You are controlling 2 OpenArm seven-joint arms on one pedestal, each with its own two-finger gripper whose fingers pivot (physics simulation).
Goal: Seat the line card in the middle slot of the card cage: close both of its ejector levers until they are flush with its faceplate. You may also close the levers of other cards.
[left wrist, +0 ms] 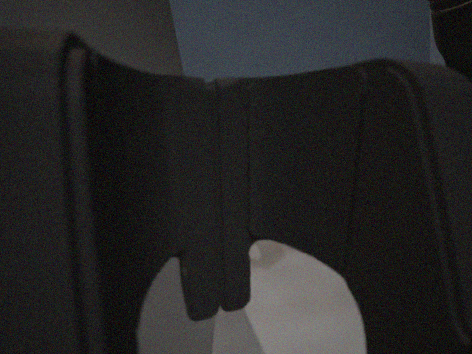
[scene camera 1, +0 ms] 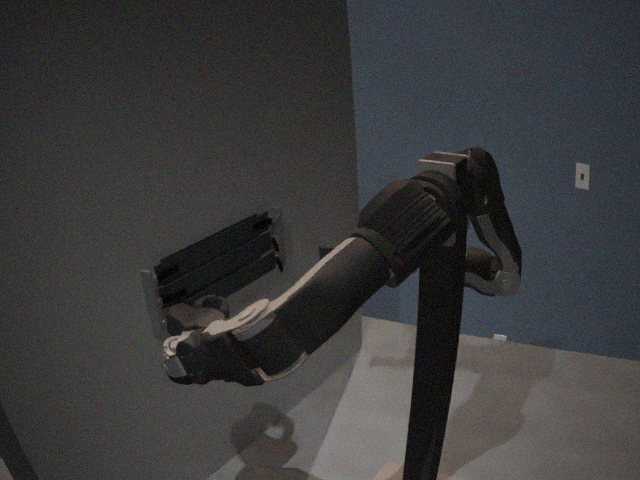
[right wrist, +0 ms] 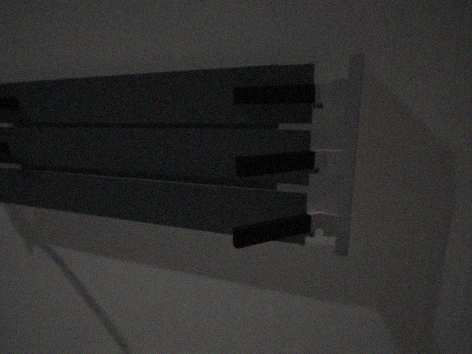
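The card cage [scene camera 1: 149,294] [right wrist: 349,165] holds three dark cards on the grey wall. The middle line card [scene camera 1: 217,265] [right wrist: 140,150] has a right-end lever [scene camera 1: 275,243] [right wrist: 275,163] that looks angled off the faceplate in the scene view. Its left-end lever [scene camera 1: 174,296] [right wrist: 4,150] seems to lie along the faceplate. My left gripper [scene camera 1: 214,302] [left wrist: 220,300] is shut and empty, in front of the cage's lower left part, hiding the bottom card's left end. My right gripper [scene camera 1: 325,251] is open, right of the cage, mostly hidden behind the left arm; its fingers do not show in the right wrist view.
The top card's right lever [scene camera 1: 262,223] [right wrist: 275,93] lies along its faceplate. The bottom card's right lever [scene camera 1: 279,262] [right wrist: 272,230] is tilted. The pedestal [scene camera 1: 436,335] stands right of the cage, before a blue wall [scene camera 1: 547,258]. The left arm [scene camera 1: 330,294] crosses the picture's middle.
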